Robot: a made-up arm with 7 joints. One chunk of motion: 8 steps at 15 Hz.
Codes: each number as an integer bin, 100 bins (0 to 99) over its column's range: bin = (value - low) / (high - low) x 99, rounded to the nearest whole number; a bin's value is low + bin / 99 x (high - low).
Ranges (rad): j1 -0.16..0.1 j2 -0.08..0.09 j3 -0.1..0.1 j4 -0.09..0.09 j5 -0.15..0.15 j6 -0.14..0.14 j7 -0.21..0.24
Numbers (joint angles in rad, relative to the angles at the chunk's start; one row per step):
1: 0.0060 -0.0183 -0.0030 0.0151 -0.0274 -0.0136 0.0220
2: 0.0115 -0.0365 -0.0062 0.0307 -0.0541 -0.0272 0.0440
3: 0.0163 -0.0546 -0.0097 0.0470 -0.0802 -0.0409 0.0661
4: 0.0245 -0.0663 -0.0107 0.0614 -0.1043 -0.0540 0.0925
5: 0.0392 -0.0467 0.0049 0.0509 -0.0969 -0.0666 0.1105
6: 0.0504 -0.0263 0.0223 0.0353 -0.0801 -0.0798 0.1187
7: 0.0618 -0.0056 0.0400 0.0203 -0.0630 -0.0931 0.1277
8: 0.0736 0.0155 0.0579 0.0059 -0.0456 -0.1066 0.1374
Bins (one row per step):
1: 63 36 48 58 40 45 51
2: 65 25 46 66 32 40 56
3: 67 15 45 75 23 35 61
4: 70 8 44 83 15 30 67
5: 76 19 52 77 18 26 71
6: 80 31 61 69 23 21 72
7: 84 43 69 61 29 17 74
8: 89 56 78 53 34 12 76

